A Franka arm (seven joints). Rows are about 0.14 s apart.
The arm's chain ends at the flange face. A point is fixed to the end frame.
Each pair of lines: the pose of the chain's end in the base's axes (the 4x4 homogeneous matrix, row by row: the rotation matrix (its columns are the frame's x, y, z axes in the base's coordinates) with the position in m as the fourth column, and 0 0 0 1 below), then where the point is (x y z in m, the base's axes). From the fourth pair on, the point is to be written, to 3 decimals.
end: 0.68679, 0.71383, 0.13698, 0.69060; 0.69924, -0.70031, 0.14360, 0.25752; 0.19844, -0.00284, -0.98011, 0.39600; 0, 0, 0, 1
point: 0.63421 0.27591 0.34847
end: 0.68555, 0.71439, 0.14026, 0.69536; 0.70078, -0.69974, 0.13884, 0.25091; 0.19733, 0.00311, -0.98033, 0.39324; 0, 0, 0, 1
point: 0.63912 0.26902 0.34543
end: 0.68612, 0.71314, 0.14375, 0.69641; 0.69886, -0.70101, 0.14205, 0.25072; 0.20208, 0.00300, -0.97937, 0.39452; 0, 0, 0, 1
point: 0.64036 0.26910 0.34658
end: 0.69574, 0.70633, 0.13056, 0.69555; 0.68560, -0.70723, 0.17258, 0.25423; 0.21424, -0.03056, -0.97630, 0.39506; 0, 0, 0, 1
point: 0.639 0.275 0.349
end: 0.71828, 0.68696, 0.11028, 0.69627; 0.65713, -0.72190, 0.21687, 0.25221; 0.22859, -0.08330, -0.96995, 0.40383; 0, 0, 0, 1
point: 0.639 0.276 0.360
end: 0.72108, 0.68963, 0.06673, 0.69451; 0.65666, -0.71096, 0.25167, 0.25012; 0.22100, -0.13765, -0.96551, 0.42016; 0, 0, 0, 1
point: 0.635 0.275 0.380
